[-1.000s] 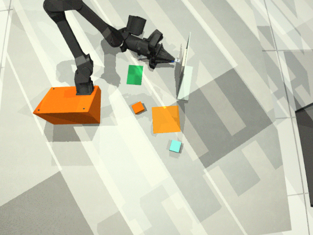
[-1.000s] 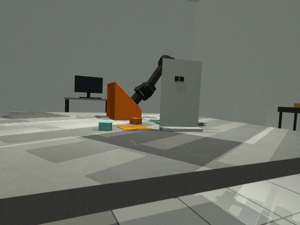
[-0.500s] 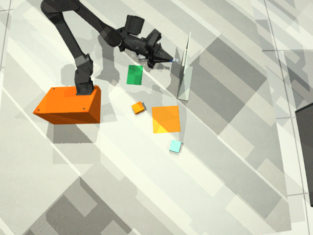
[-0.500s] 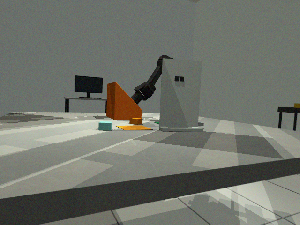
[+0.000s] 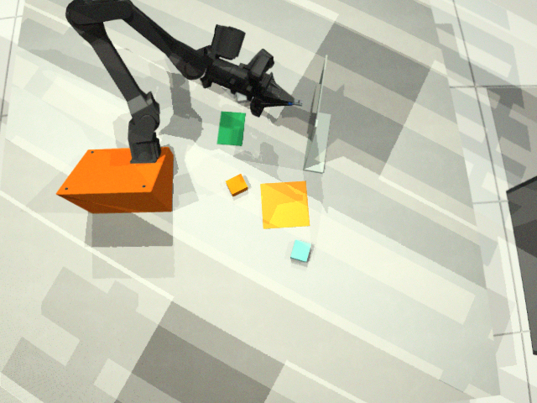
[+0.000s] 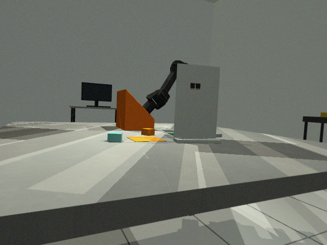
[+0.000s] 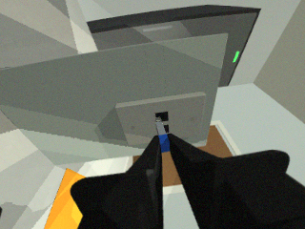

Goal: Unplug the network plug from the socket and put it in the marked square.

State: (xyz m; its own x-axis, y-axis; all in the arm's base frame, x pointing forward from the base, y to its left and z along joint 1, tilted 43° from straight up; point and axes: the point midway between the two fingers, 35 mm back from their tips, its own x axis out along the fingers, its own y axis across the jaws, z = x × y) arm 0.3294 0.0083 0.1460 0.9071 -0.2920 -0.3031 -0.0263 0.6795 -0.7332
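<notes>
The orange marked square is 10 mm behind my gripper tip, 190 mm to the right of it and 210 mm below it. The rest, counted from my gripper tip: flat green patch: 160 mm behind, 30 mm to the left, 210 mm below; then network plug: right at my gripper tip; then grey panel: 60 mm ahead, 20 mm to the right, 80 mm below.
</notes>
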